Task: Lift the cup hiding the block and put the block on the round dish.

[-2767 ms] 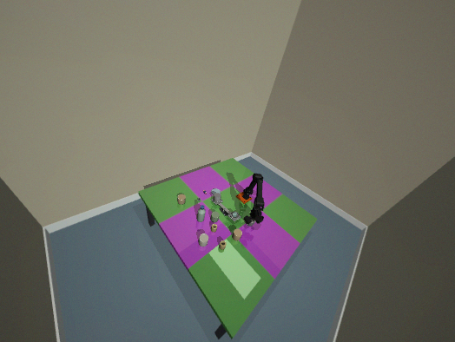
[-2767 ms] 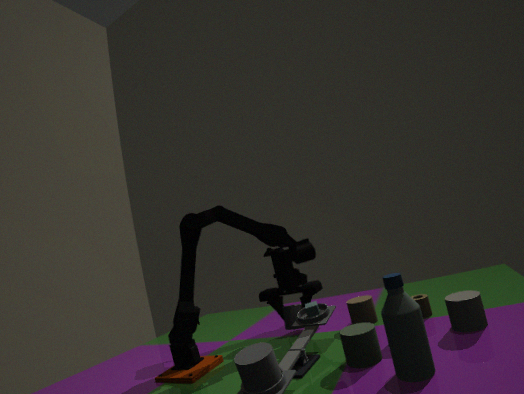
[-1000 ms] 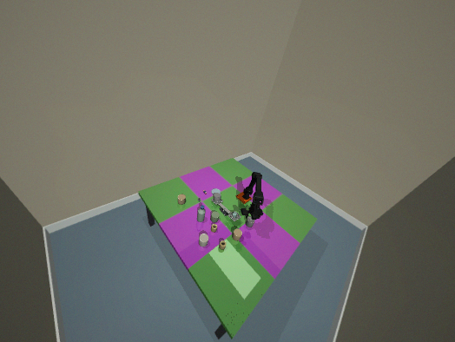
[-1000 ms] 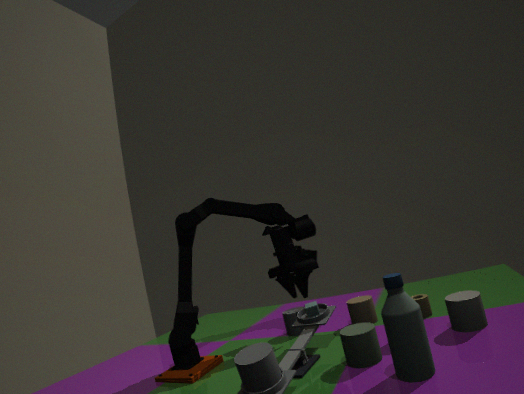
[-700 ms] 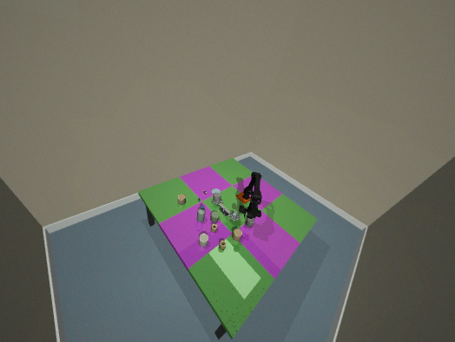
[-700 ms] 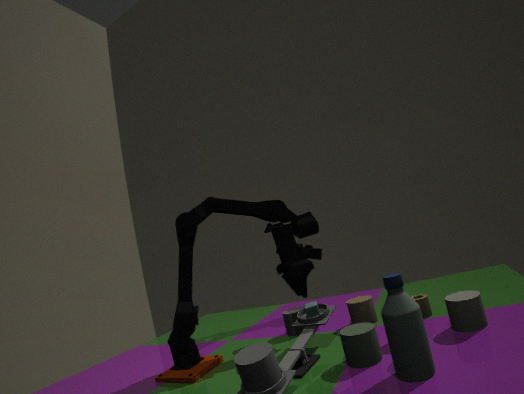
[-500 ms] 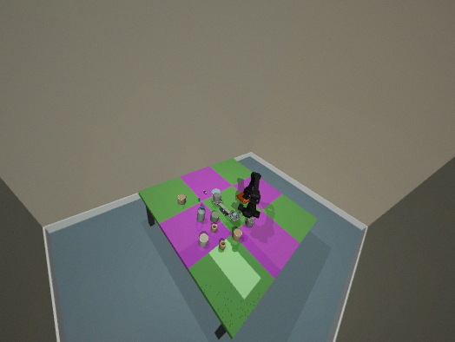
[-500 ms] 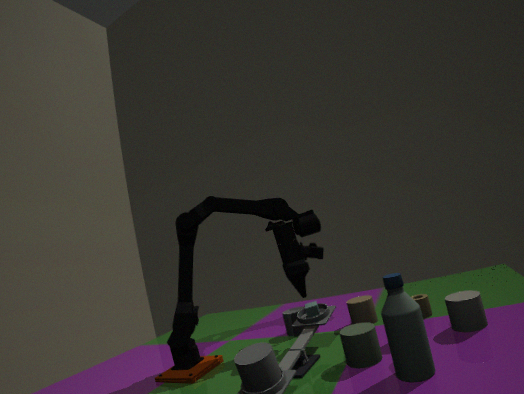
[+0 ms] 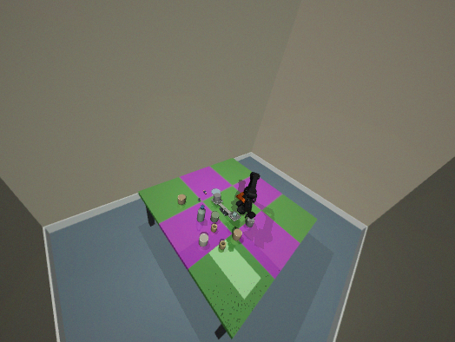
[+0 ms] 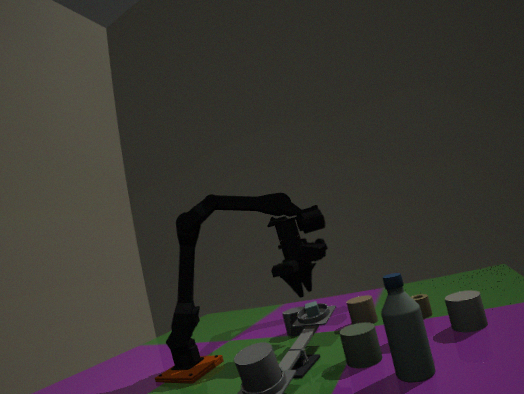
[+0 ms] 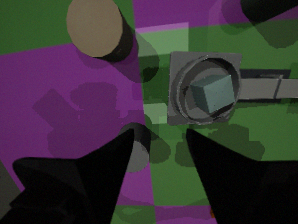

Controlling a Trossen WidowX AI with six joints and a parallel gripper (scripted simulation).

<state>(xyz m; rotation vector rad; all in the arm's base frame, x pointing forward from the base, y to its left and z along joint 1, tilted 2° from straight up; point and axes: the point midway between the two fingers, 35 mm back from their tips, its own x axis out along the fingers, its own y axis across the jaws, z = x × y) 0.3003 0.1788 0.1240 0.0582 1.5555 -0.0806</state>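
The light-blue block is 60 mm to the right of my gripper tip, 30 mm below it and 30 mm ahead of it. Also, from my gripper tip: small balance: 180 mm to the right, 80 mm below, 20 mm ahead; grey cup: 340 mm to the right, 60 mm below; grey-green cylinder: 190 mm to the right, 140 mm ahead, 80 mm below.
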